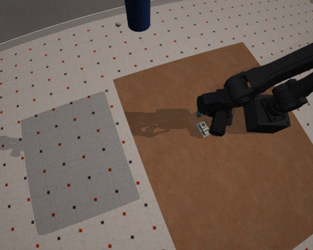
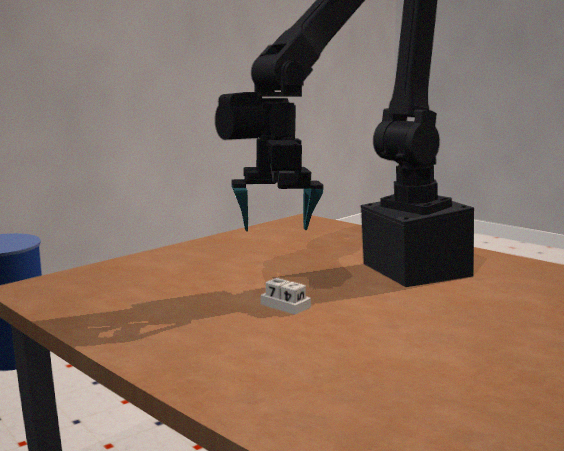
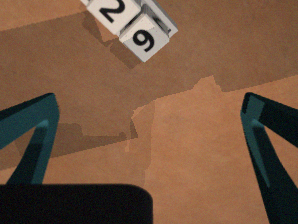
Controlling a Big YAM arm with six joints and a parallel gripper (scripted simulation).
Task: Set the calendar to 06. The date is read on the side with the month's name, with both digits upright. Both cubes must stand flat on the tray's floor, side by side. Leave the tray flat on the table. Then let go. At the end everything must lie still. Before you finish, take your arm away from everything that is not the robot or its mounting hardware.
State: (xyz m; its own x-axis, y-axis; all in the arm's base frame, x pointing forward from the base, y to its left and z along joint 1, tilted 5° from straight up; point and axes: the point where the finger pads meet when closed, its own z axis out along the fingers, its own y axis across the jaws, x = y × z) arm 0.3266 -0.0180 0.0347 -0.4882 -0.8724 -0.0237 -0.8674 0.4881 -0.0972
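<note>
My hand is 110 mm above the white digit cube. Round my hand: white tray: 10 mm behind, 20 mm to the left, 130 mm below.
</note>
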